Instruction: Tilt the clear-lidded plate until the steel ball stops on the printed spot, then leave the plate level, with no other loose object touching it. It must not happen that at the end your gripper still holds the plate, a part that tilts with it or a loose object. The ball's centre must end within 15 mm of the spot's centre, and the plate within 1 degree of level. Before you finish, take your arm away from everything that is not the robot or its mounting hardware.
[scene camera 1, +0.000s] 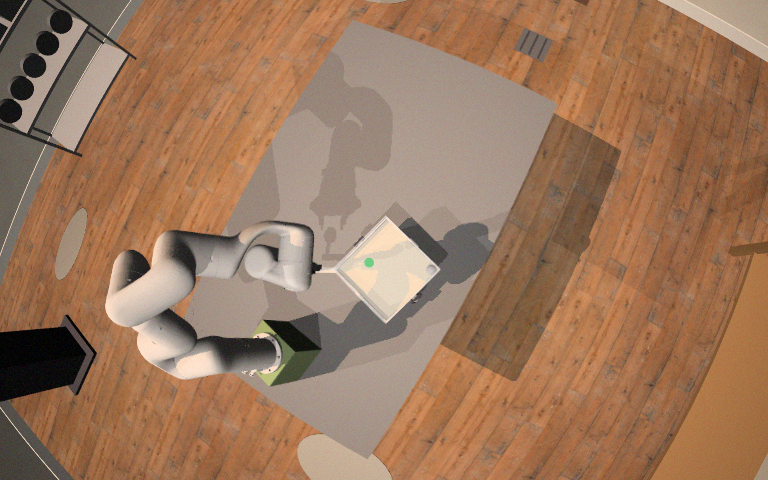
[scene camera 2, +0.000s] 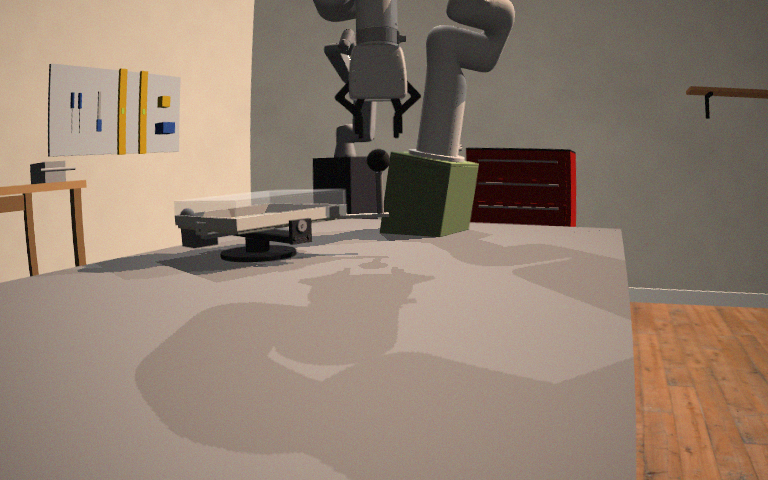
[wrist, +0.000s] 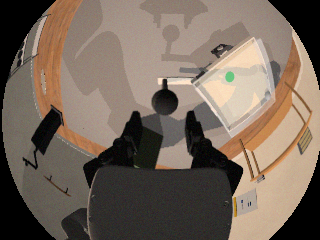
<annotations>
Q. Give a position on a clear-lidded plate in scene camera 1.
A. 385, 269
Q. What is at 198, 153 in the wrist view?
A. My gripper.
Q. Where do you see a clear-lidded plate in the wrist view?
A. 239, 87
</annotations>
